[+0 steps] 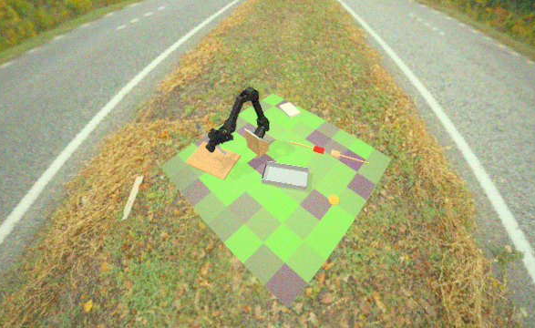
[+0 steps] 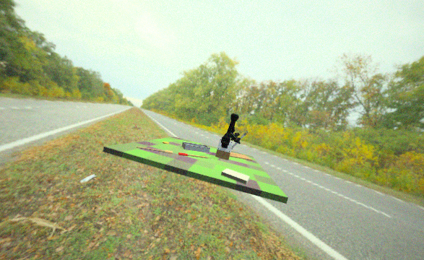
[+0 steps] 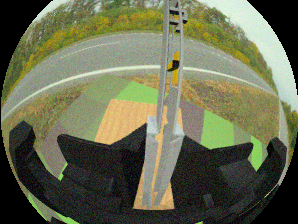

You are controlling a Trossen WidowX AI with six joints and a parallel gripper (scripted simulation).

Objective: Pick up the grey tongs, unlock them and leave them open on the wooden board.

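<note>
Now: the wooden board 17 cm below my gripper tip, 2 cm to the right of it and 1 cm ahead of it. From my gripper tip the other things lie so: yellow lock piece (7 cm above); then red-headed spatula (56 cm to the left, 48 cm ahead, 17 cm below); then roasting tin (52 cm ahead, 22 cm to the left, 15 cm below).
</note>
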